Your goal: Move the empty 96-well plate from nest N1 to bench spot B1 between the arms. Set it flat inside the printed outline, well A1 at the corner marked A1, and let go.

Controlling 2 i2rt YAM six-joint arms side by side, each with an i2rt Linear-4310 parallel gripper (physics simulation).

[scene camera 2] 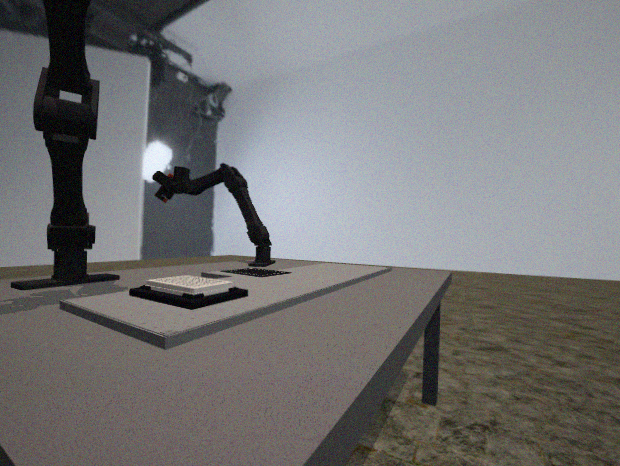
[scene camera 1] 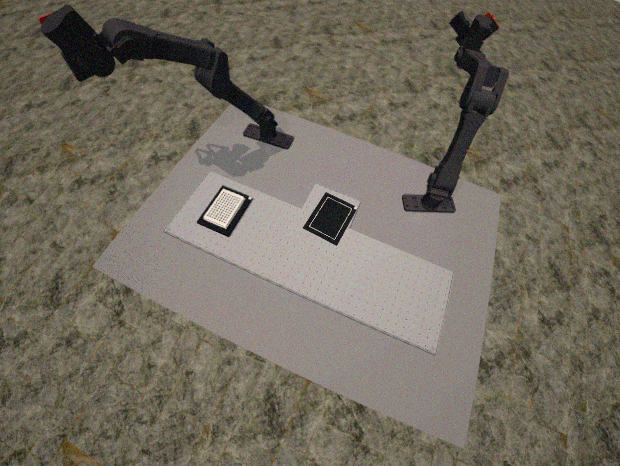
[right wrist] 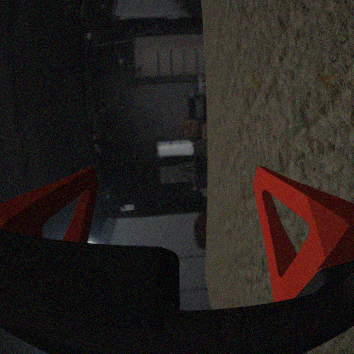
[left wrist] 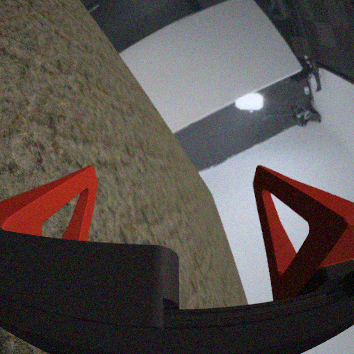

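Pixels of known places: left gripper, fingertip midpoint: [left wrist: 174,174]; right gripper, fingertip midpoint: [right wrist: 175,174]; left arm's base at its link origin: [scene camera 2: 262,264] [scene camera 1: 428,204]; right arm's base at its link origin: [scene camera 2: 70,282] [scene camera 1: 268,136].
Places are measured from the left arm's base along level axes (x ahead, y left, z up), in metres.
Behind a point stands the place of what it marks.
The white 96-well plate [scene camera 1: 224,206] {x 0.057, y -0.730, z 0.037 m} [scene camera 2: 189,284] {x 0.074, y -0.756, z 0.038 m} lies flat in the black nest N1 [scene camera 1: 215,229] {x 0.137, y -0.752, z 0.024 m} [scene camera 2: 191,303] {x 0.110, y -0.818, z 0.022 m}, at the left of the board in scene camera 1. Bench spot B1 [scene camera 1: 331,217] {x 0.077, y -0.371, z 0.015 m} [scene camera 2: 256,272] {x 0.083, y -0.390, z 0.015 m} is a black pad with a thin white outline and a small light mark at its upper right corner in scene camera 1; its lettering is too small to read. My left gripper [left wrist: 174,174] {x -0.612, y 0.207, z 0.359 m} is open and empty, high up and far from the plate. My right gripper [right wrist: 175,174] {x -0.139, y -1.072, z 0.474 m} is open and empty, also high and well away from the plate. Neither wrist view shows the plate.
The pale perforated board [scene camera 1: 390,290] {x 0.330, y -0.199, z 0.013 m} [scene camera 2: 300,295] {x 0.249, y -0.682, z 0.013 m} lies on the grey table [scene camera 1: 300,330] {x 0.445, y -0.475, z 0.000 m} [scene camera 2: 225,380] {x 0.225, y -0.978, z 0.000 m} under nest and spot. The arm bases [scene camera 1: 428,202] {x 0.020, y -0.023, z 0.042 m} [scene camera 1: 268,136] {x -0.273, y -0.605, z 0.033 m} stand behind the board in scene camera 1. An arm's shadow falls on the table near the left base there.
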